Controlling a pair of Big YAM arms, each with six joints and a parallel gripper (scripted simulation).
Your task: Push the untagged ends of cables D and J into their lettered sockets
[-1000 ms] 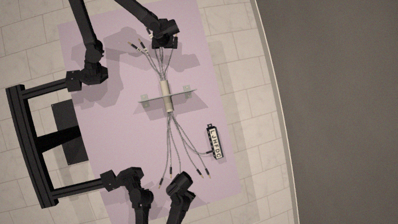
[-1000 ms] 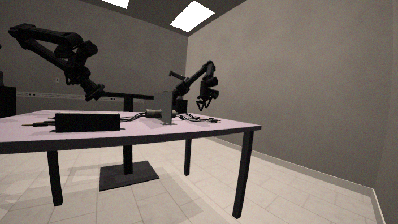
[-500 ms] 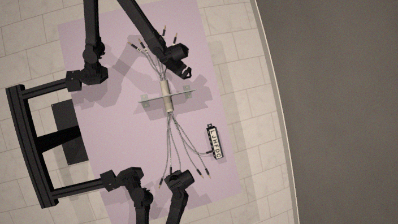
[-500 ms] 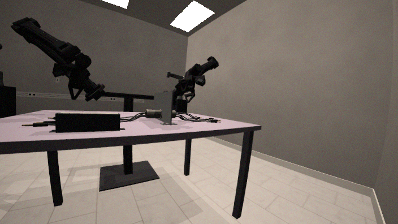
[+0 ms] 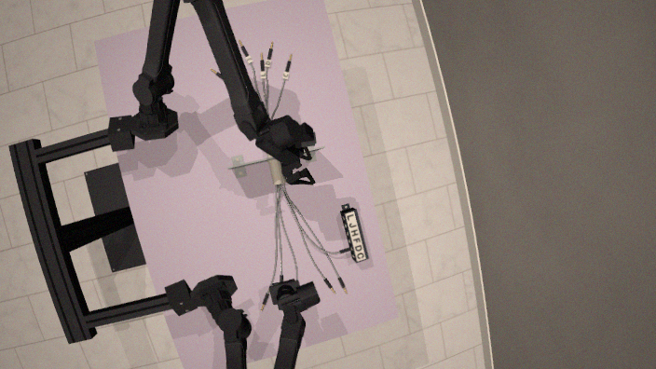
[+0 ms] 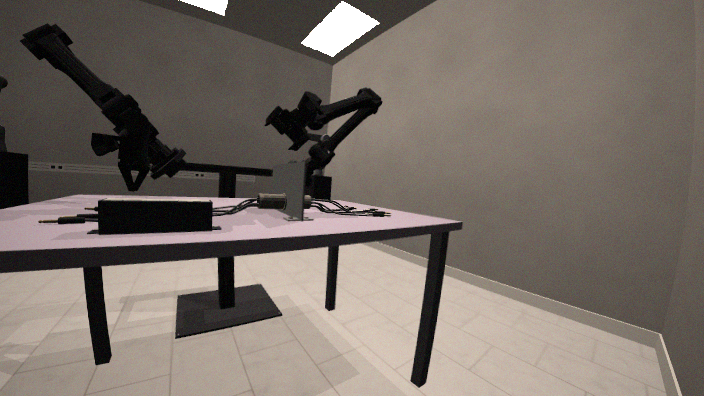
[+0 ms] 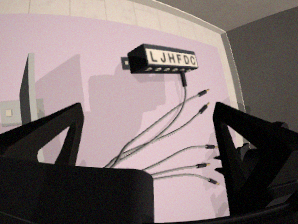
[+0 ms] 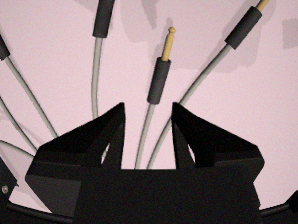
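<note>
Right now my right hand is 6 cm above the untagged cable plug, 2 cm to the left of it and 2 cm past it. The rest, counted from my right hand: tagged plug 86 cm to the left, 13 cm ahead, 6 cm below.
</note>
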